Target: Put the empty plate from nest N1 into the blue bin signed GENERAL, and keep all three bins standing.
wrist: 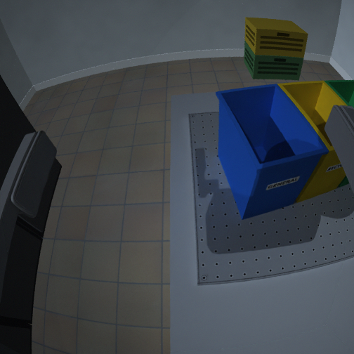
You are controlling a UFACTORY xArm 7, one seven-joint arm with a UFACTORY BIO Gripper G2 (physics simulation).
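My gripper [190,155] is open, one finger at the left edge and one at the right edge of the wrist view, with nothing between them. The blue bin [236,155] signed GENERAL stands upright right of the view's middle, below the gripper's right half. Its open top faces up, and a dark rounded patch shows inside; I cannot tell whether it is more than shadow. The yellow bin [311,189] stands upright beside it, partly behind the right finger. The green bin [344,88] shows in part at the right edge. The plate and nest N1 do not show.
The bins stand on a perforated board [225,267] on the grey table [260,315]. A yellow crate [280,44] is stacked on a green crate [272,70] on the tiled floor [125,220] beyond. A black cabinet [15,115] stands at the left.
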